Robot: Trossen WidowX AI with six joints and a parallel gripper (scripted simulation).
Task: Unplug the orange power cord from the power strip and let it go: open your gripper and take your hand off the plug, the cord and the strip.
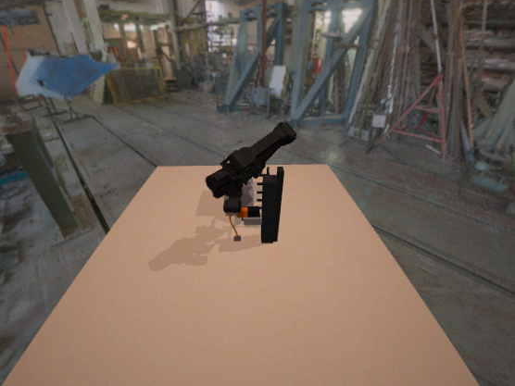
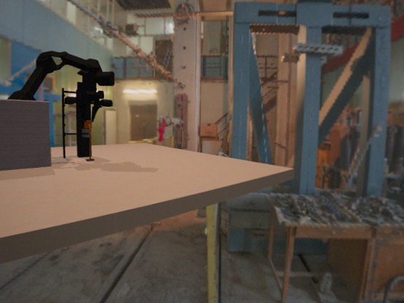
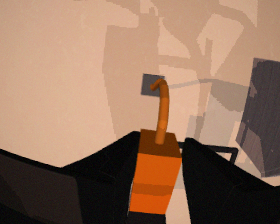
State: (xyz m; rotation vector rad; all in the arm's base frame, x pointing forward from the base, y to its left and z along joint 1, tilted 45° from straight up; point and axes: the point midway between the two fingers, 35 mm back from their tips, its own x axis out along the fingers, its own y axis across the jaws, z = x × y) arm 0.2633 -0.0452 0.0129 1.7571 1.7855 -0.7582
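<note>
My gripper tip is 5 cm to the right of the orange plug. Round my gripper tip: black power strip: 15 cm to the left, 1 cm below; then grey end piece: 17 cm below.
</note>
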